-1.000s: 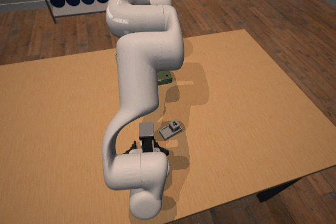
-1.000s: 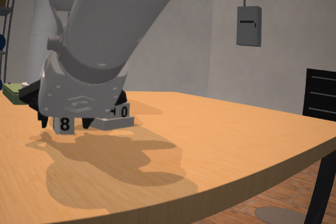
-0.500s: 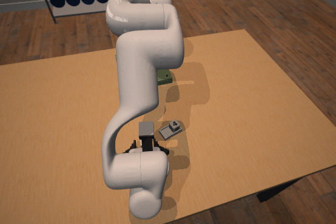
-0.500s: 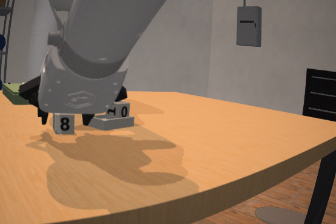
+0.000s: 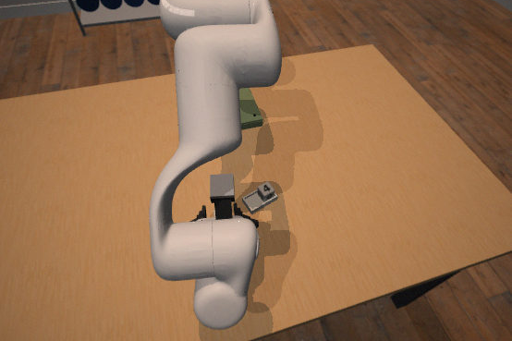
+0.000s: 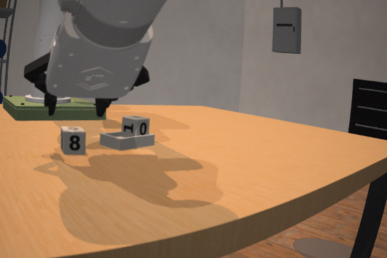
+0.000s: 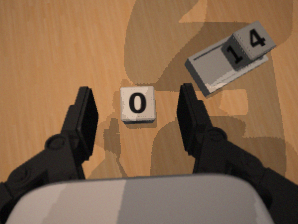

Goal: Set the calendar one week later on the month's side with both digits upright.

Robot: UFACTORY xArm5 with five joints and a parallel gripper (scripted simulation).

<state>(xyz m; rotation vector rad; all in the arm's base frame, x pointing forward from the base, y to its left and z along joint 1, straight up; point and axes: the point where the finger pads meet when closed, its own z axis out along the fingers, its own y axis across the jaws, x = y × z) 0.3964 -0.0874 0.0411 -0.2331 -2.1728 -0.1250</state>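
Now: the digit cube 20 mm behind my hand and 50 mm below it. From my hand the other things lie so: tray: 40 mm behind, 110 mm to the left, 60 mm below.
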